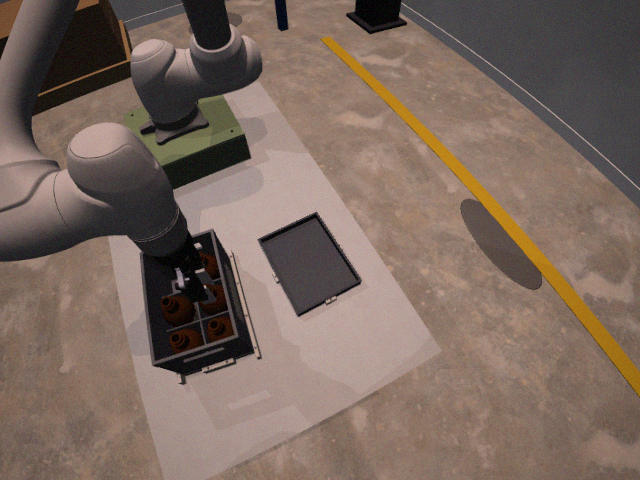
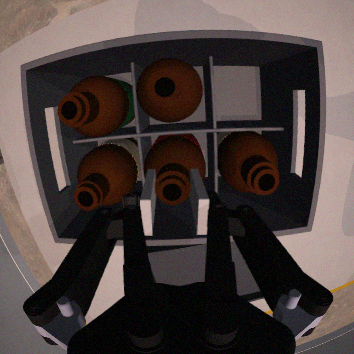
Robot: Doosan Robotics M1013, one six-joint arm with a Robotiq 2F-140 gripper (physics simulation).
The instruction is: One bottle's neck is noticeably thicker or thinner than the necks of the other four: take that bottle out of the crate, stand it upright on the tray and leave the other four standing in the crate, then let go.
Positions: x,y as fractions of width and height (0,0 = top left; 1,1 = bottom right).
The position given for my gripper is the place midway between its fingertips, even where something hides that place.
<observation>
I see my gripper (image 1: 0.33,0.61), a bottle (image 2: 0.48,0.44), a bottle (image 2: 0.27,0.30), a bottle (image 2: 0.30,0.49), a bottle (image 1: 0.28,0.65) and a bottle (image 2: 0.70,0.45).
My gripper is seen too in image 2 (image 2: 0.49,0.52).
</observation>
